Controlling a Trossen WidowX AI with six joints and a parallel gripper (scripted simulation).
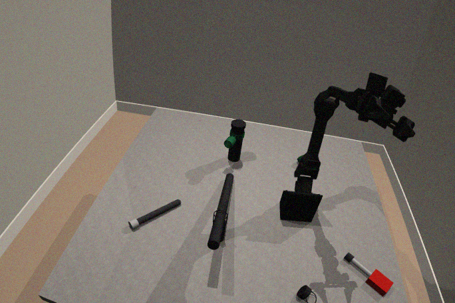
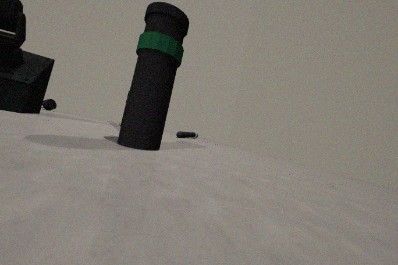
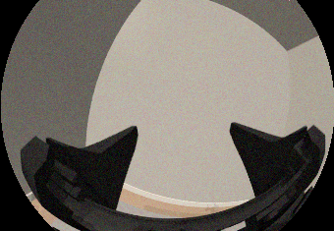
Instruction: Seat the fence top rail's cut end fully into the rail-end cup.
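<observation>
Right now my gripper tip is 550 mm to the left of the green band, 500 mm above it and 440 mm short of it. Also, from my gripper tip: black ring piece 630 mm below, 120 mm to the left, 60 mm ahead.
</observation>
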